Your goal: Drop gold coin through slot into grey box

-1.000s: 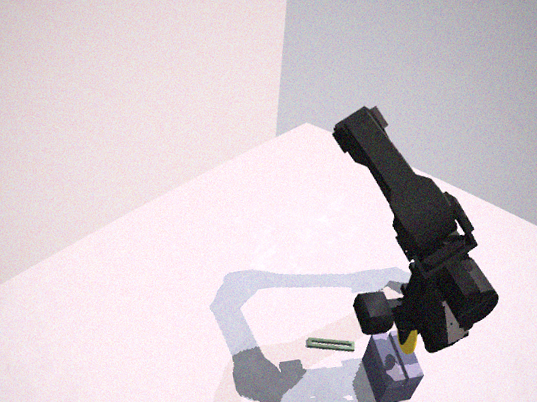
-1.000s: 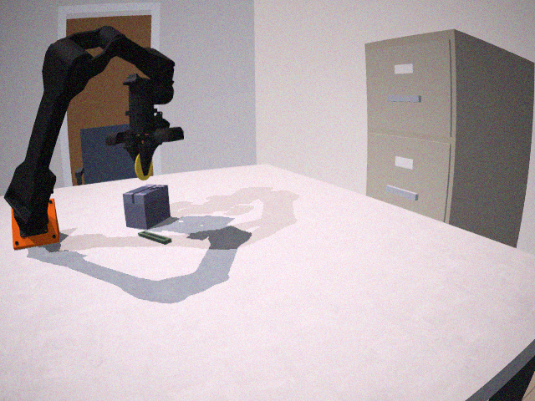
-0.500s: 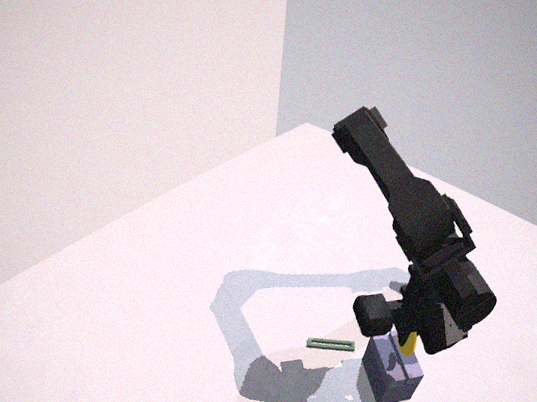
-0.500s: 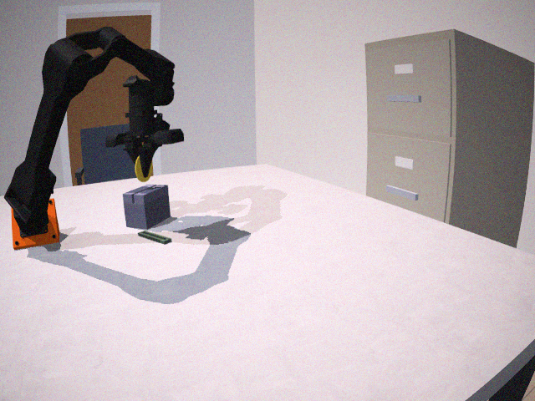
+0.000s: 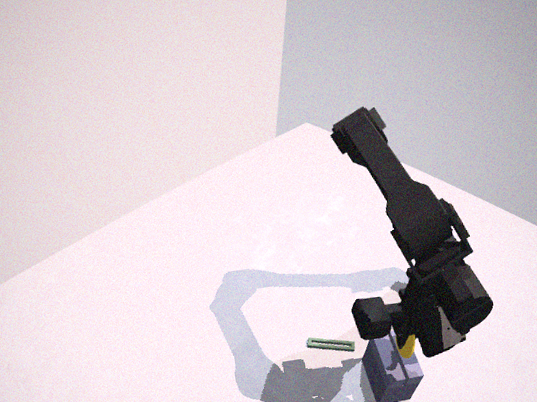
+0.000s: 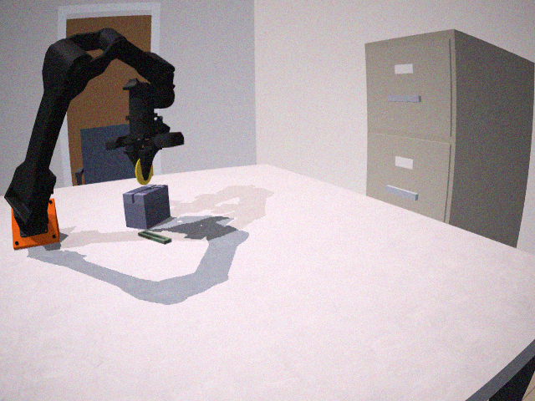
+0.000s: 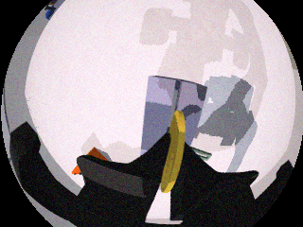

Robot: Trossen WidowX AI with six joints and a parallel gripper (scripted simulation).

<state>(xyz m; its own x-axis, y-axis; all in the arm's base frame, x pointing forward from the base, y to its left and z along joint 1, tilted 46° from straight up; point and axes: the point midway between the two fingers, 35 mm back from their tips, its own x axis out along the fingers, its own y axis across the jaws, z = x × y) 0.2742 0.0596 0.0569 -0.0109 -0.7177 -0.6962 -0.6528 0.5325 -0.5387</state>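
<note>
The thin gold coin lies 20 mm above my gripper tip.
</note>
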